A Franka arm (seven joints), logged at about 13 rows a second.
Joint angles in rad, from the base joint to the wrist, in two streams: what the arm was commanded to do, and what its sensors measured. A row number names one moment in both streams.
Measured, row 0: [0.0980, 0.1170, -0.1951, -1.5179, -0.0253, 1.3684, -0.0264]
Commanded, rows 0 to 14: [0.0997, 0.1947, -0.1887, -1.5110, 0.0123, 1.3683, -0.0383]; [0.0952, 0.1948, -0.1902, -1.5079, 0.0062, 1.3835, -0.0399]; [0.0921, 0.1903, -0.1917, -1.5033, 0.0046, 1.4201, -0.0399]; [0.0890, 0.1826, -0.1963, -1.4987, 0.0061, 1.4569, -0.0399]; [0.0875, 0.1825, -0.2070, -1.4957, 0.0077, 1.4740, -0.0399]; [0.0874, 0.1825, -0.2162, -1.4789, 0.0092, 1.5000, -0.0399]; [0.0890, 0.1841, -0.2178, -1.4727, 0.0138, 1.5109, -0.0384]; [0.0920, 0.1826, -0.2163, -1.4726, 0.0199, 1.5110, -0.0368]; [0.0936, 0.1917, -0.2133, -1.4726, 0.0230, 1.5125, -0.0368]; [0.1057, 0.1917, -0.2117, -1.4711, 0.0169, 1.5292, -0.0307]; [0.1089, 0.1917, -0.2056, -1.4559, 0.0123, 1.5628, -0.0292]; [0.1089, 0.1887, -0.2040, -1.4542, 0.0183, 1.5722, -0.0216]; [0.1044, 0.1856, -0.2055, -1.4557, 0.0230, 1.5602, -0.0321]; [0.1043, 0.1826, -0.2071, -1.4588, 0.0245, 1.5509, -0.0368]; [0.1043, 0.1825, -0.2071, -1.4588, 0.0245, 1.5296, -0.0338]
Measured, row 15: [0.1093, 0.1883, -0.2068, -1.4681, 0.0081, 1.5606, -0.0259]
